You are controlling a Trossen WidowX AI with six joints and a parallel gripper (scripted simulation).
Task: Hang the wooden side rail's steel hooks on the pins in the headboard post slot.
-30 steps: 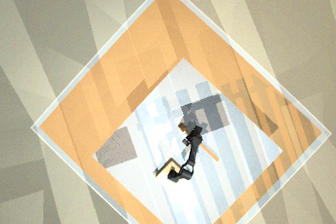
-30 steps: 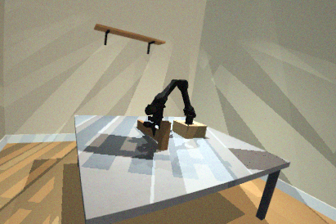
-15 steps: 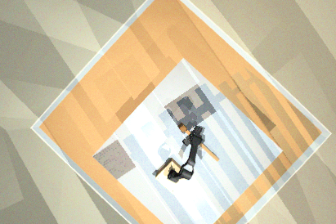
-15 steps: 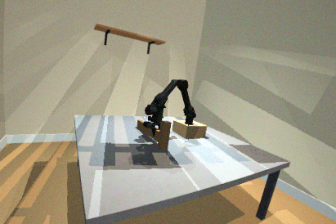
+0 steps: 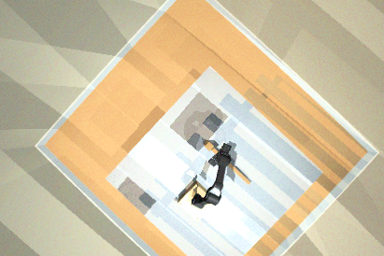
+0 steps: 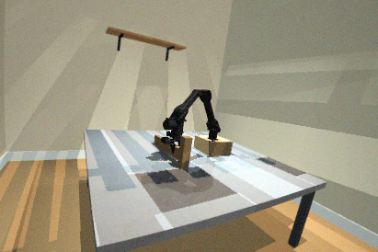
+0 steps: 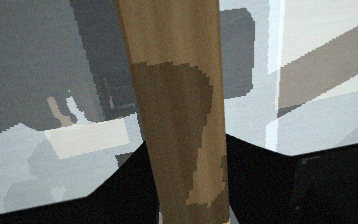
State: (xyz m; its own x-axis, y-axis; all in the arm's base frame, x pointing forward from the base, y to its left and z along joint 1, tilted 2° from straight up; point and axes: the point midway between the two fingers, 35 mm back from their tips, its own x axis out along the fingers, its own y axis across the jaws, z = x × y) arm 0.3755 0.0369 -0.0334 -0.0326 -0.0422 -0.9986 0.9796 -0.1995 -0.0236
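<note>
The headboard post is 100 mm to the left of my gripper tip, 40 mm above it and 20 mm ahead of it.
</note>
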